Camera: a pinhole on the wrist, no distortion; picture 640 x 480 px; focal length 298.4 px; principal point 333.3 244.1 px. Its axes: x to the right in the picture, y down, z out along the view. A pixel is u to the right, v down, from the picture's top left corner.
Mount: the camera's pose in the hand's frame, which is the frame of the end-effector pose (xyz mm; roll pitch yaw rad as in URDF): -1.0 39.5 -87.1 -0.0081 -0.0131 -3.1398
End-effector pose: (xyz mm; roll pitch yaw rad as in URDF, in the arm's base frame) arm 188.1 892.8 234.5 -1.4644 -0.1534 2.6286
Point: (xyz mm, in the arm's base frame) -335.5 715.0 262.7
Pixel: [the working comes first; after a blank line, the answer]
In the camera's frame: -363.5 -36.0 498.2

116 223
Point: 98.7 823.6 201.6
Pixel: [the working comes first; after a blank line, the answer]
In the camera's frame: -37.0 -12.0 186.9

274 225
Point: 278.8 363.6 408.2
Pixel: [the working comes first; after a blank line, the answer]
In the camera's frame: 314.5 212.6 522.7

513 365
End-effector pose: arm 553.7 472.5 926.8 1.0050 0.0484 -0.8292
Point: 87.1 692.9 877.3
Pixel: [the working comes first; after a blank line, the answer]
In the camera's frame: 476.9 202.9 208.4

outside the picture
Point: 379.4 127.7 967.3
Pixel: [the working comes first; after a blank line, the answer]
In the camera's frame: -129.6 190.4 420.7

241 379
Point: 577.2 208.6 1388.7
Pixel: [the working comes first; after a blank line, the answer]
In the camera's frame: -183.1 -275.8 476.0

218 71
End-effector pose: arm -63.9 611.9 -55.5 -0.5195 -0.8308 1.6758
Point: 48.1 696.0 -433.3
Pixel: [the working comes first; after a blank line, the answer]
In the camera's frame: 226.3 -7.4 -242.9

behind the camera
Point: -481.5 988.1 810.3
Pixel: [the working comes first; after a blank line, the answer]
In the camera's frame: -915.6 -152.8 523.4

outside the picture
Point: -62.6 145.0 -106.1
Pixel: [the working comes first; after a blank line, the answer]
In the camera's frame: 354.8 147.8 375.5

615 362
